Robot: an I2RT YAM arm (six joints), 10 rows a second.
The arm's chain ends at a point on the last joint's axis. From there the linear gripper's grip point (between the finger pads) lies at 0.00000 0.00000 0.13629 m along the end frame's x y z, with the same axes.
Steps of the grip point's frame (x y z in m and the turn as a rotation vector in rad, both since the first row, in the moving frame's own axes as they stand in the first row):
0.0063 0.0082 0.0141 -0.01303 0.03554 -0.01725
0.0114 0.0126 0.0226 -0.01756 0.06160 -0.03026
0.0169 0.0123 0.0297 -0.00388 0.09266 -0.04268
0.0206 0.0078 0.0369 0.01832 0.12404 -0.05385
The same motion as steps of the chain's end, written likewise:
0.0014 0.0065 0.0142 -0.01303 0.03554 -0.01725
0.0030 0.0103 0.0229 -0.01756 0.06160 -0.03026
0.0043 0.0120 0.0303 -0.00388 0.09266 -0.04268
0.0038 0.0107 0.0380 0.01832 0.12404 -0.05385

